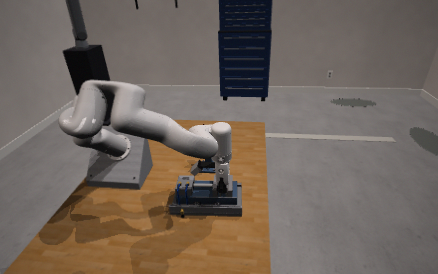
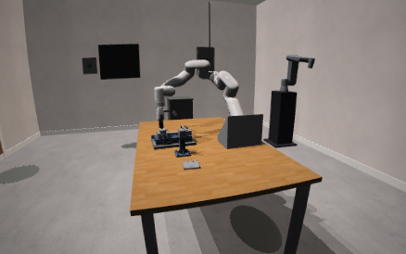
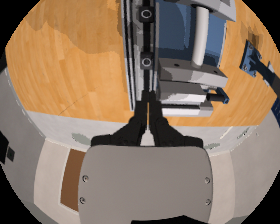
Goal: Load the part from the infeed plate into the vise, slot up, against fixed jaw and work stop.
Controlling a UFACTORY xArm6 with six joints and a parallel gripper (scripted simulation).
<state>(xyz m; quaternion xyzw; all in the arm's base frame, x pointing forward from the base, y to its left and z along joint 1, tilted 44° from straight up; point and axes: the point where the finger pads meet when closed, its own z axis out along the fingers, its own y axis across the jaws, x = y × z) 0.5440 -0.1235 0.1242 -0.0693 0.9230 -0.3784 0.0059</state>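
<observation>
The part is 4 cm to the left of my hand, 2 cm below it and 1 cm behind it. From my hand the other things lie so: air cylinder 17 cm behind, 4 cm to the left, 4 cm below; then air cylinder rod 9 cm behind, 5 cm to the left, 4 cm below.
</observation>
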